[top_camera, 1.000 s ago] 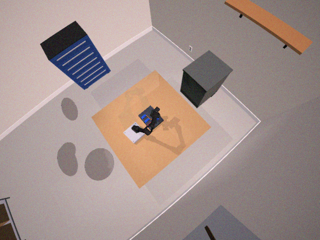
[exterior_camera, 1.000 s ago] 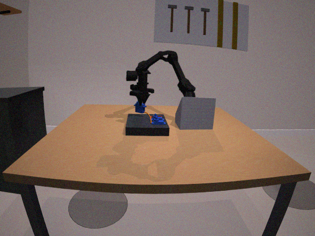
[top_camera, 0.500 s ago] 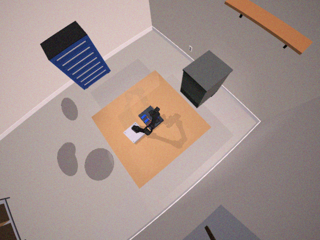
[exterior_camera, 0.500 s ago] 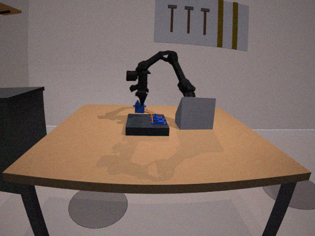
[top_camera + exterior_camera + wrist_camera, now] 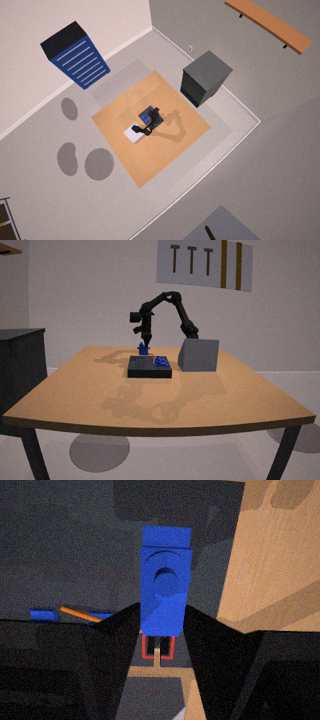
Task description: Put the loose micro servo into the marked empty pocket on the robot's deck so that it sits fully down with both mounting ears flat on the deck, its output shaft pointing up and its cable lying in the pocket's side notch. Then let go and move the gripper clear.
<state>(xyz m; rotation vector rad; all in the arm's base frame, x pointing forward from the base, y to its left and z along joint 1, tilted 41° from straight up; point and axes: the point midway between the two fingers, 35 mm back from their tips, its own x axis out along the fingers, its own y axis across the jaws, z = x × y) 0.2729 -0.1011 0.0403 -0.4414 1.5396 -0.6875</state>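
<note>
My gripper tip is now 30 mm short of the dark robot deck, 70 mm to the right of it and 100 mm above it.
</note>
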